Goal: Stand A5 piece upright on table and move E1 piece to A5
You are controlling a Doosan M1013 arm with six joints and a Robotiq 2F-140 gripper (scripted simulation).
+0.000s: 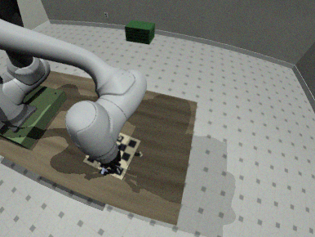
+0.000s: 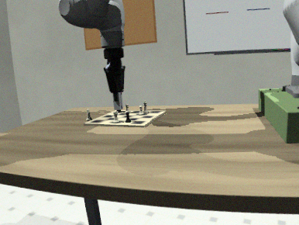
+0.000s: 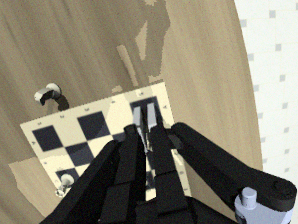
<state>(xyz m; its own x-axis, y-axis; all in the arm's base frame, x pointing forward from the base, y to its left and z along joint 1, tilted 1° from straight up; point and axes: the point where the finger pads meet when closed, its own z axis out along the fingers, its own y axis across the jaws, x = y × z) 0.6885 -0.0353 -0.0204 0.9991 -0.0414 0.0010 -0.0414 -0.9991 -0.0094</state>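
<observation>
The small chessboard lies 70 mm behind my hand, 80 mm to the left of it and 50 mm below it.
</observation>
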